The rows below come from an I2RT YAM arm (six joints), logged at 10 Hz.
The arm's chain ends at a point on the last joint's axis. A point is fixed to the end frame.
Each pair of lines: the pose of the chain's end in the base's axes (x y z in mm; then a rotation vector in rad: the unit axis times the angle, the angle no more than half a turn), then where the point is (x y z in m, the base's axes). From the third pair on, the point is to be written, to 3 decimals.
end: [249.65, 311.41, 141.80, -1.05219, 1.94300, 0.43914]
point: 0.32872 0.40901 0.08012
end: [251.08, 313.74, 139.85, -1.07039, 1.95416, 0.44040]
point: 0.32838 0.41135 0.07599
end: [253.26, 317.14, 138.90, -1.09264, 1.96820, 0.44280]
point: 0.328 0.415 0.072
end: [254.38, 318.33, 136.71, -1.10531, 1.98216, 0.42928]
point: 0.329 0.415 0.068
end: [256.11, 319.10, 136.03, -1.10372, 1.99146, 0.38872]
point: 0.333 0.412 0.065
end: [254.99, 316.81, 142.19, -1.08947, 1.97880, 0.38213]
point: 0.334 0.410 0.074
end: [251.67, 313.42, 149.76, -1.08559, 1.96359, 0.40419]
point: 0.330 0.409 0.083
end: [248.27, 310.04, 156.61, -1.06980, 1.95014, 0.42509]
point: 0.327 0.407 0.093
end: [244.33, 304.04, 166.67, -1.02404, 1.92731, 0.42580]
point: 0.327 0.401 0.108
